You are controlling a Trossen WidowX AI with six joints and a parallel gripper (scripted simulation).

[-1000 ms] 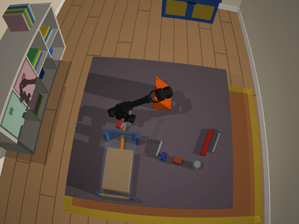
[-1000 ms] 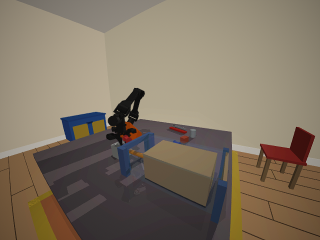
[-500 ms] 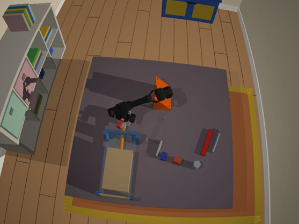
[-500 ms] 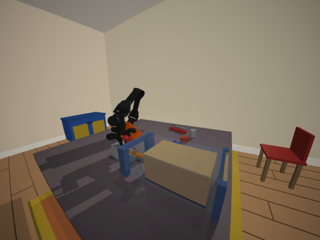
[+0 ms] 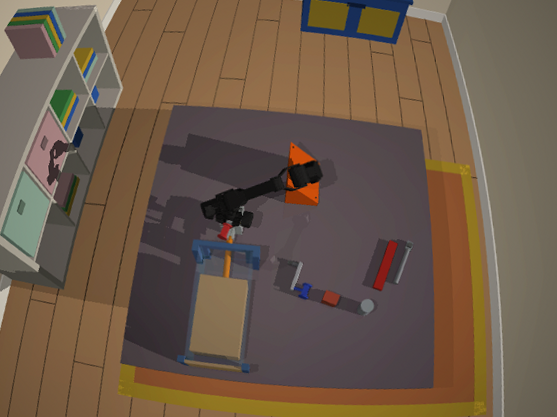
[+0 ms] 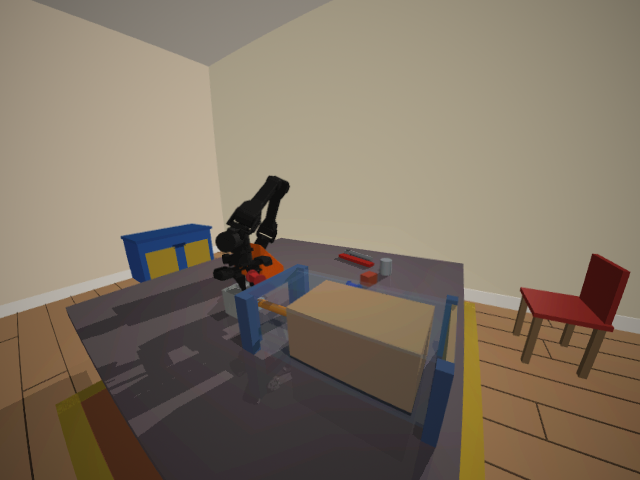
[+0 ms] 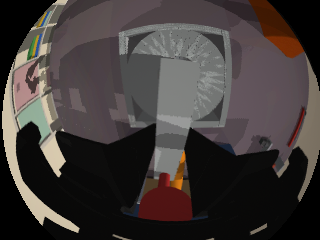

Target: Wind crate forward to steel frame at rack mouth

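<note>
Now: the winch handle 20 mm ahead of my gripper tip and 20 mm above it. From my gripper tip the other things lie so: blue frame: 110 mm ahead, 20 mm to the left, 20 mm above; then grey winch: 60 mm behind, 10 mm to the right, 60 mm below; then red grip: 50 mm ahead, 50 mm above.
</note>
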